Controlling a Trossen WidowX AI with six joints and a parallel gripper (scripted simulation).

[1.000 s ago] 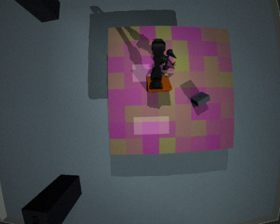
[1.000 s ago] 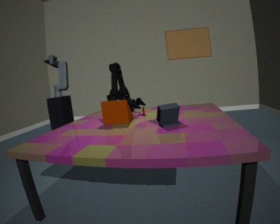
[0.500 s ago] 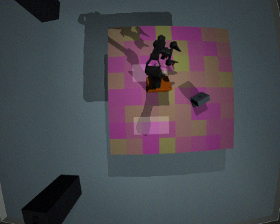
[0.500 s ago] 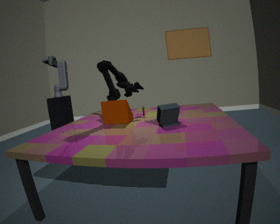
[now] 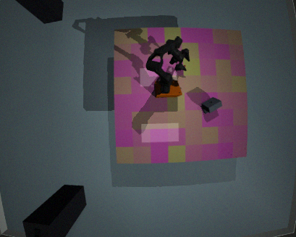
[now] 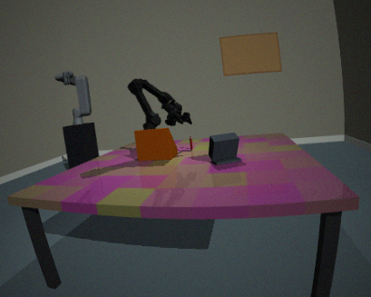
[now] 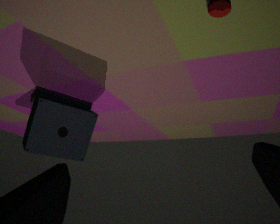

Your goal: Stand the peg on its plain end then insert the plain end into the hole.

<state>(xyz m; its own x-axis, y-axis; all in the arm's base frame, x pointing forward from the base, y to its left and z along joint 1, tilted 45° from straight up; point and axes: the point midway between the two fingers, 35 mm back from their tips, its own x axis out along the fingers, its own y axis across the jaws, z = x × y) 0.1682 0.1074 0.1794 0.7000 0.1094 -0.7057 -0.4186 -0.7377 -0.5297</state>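
Right now the peg is 30 mm to the left of my gripper tip and 110 mm below it. Round my gripper tip: grey sloped panel: 230 mm ahead, 320 mm to the right, 100 mm below.
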